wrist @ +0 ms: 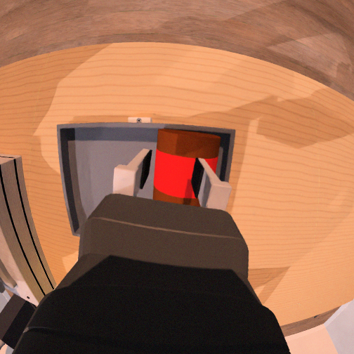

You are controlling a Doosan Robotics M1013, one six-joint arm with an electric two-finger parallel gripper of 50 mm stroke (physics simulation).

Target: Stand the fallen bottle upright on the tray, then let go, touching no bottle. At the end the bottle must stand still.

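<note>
A brown bottle with a broad red label (174, 172) lies on its side in the right part of the grey tray (146, 126), with one end close to the tray's far wall. Its near end is hidden behind the gripper body. My gripper (171, 165) is open above the tray. Its two fingers stand well apart, and no thing shows gripped between the pads. The right finger overlaps the bottle in the view, and the left finger is over the tray floor left of the bottle. The height of the fingertips above the bottle cannot be told.
A small white piece with a screw (139, 120) sits at the tray's far wall. A pale ridged block with black lines (20, 215) stands at the left. A dark block (16, 320) shows at the lower left. The wooden table top (285, 200) surrounds the tray.
</note>
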